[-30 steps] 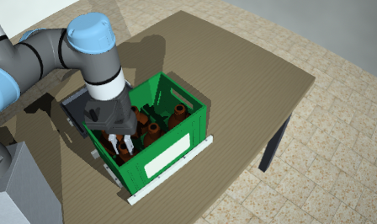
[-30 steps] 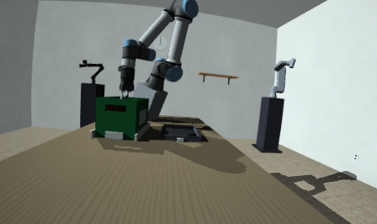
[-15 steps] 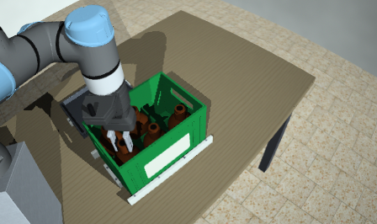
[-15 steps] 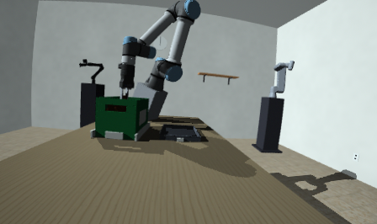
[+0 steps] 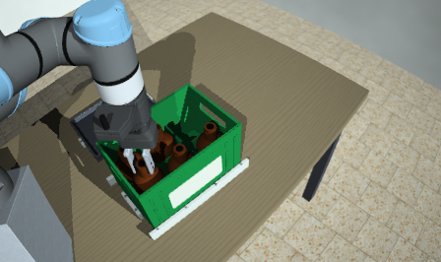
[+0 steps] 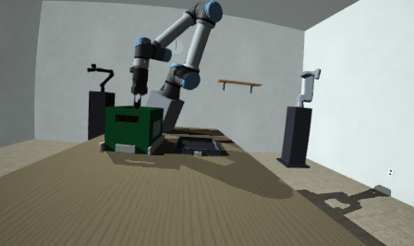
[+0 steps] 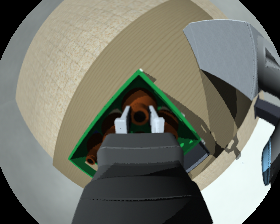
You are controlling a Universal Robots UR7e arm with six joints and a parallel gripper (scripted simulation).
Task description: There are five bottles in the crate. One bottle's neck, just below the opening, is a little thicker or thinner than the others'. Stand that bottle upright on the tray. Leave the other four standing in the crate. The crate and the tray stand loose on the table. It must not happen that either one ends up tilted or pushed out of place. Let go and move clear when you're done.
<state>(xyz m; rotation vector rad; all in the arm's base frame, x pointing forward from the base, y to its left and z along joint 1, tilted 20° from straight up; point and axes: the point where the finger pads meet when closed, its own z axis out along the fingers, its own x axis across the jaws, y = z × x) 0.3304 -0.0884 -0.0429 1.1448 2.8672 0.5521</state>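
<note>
My gripper is now 11 cm above the crate, 9 cm short of it and 5 cm to the right of it. The rest, counted from my hand: dark grey tray: 33 cm to the left, 18 cm below, 5 cm ahead.
</note>
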